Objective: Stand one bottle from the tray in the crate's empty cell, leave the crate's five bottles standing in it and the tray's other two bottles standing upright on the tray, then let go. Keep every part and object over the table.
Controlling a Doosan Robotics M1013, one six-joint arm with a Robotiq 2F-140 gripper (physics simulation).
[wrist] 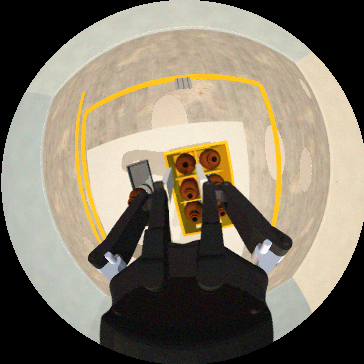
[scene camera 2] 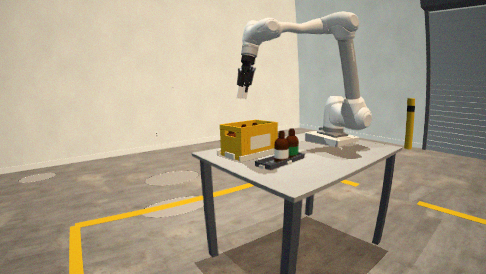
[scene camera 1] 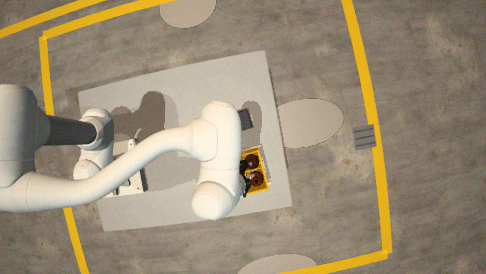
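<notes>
The yellow crate [scene camera 1: 258, 191] [scene camera 2: 239, 143] [wrist: 230, 165] stands on the table. In the wrist view six brown bottles show in its cells, among them a far-left bottle [wrist: 185, 163], a far-right bottle [wrist: 210, 159] and a middle-left bottle [wrist: 189, 188]; the right ones nearer the gripper are partly hidden by a finger. The dark tray [scene camera 1: 246, 120] [scene camera 2: 263, 164] [wrist: 140, 172] bears a white-labelled bottle [scene camera 2: 281, 148] and a green-labelled bottle [scene camera 2: 293, 144], both upright. My gripper [scene camera 2: 242, 92] [wrist: 183, 173] is open and empty, high above the crate, clear of the bottle necks.
The grey table [scene camera 1: 200, 80] [scene camera 2: 320, 172] carries the arm's white base [scene camera 2: 332, 138] at its other end. The tray stands beside the crate, a short way off. The crate's walls rise around its bottles. The arm hides part of the crate and tray in the overhead view.
</notes>
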